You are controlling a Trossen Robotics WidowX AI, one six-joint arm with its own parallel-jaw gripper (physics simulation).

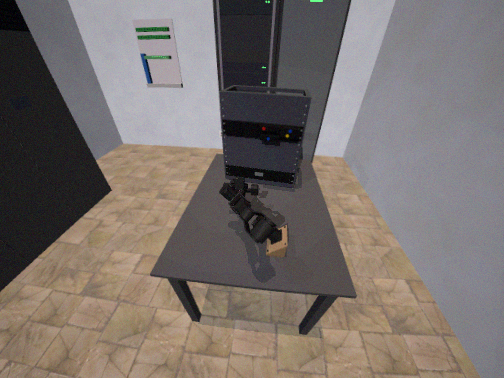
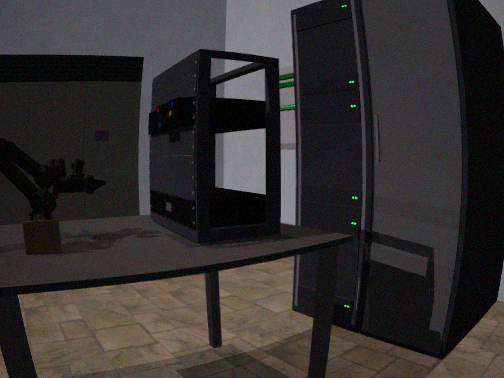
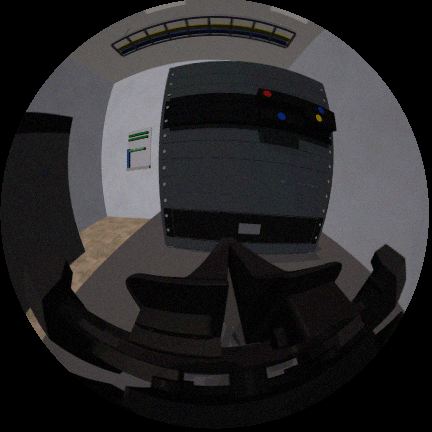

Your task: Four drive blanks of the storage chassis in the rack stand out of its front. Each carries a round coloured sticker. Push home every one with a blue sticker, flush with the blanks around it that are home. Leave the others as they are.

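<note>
The storage chassis [image 1: 240, 128] [image 3: 210, 111] is a black band high in the rack. At its right part, blanks stand out of the front, with a red sticker [image 1: 264, 128] [image 2: 158, 109] [image 3: 267, 93] upper left, a blue sticker [image 1: 268, 139] [image 2: 159, 124] [image 3: 282, 116] below it, another blue sticker [image 1: 290, 131] [image 2: 171, 104] [image 3: 321, 109] upper right and a yellow sticker [image 1: 287, 136] [image 2: 170, 113] [image 3: 319, 118] below that. My gripper [image 2: 104, 183] [image 3: 226, 242] is shut and empty, pointing at the rack from in front, lower than the chassis and apart from it.
The rack [image 2: 205, 150] stands at the far end of the dark table [image 1: 200, 250] [image 2: 100, 270]. A black unit with a light label [image 1: 258, 174] [image 3: 249, 229] is low in it. The arm's tan base block [image 1: 278, 248] [image 2: 42, 237] is on the table. A tall cabinet [image 2: 415, 150] stands behind.
</note>
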